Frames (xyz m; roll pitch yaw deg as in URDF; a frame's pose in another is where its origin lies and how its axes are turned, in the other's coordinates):
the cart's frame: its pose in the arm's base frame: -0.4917 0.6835 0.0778 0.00 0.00 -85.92
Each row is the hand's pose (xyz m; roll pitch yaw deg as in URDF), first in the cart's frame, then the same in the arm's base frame.
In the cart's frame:
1: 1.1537 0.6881 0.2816 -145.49 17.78 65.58
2: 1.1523 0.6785 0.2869 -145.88 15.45 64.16
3: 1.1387 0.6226 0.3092 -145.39 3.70 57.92
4: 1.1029 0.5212 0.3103 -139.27 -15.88 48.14
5: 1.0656 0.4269 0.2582 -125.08 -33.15 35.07
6: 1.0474 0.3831 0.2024 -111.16 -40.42 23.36
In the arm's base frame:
1: 0.2767 -0.4183 0.3594 -145.49 17.78 -20.34
2: 0.2671 -0.4176 0.3647 -145.88 15.45 -21.76
3: 0.2103 -0.4080 0.3870 -145.39 3.70 -28.00
4: 0.1066 -0.3795 0.3881 -139.27 -15.88 -37.78
5: 0.0099 -0.3490 0.3360 -125.08 -33.15 -50.85
6: -0.0350 -0.3340 0.2802 -111.16 -40.42 -62.56

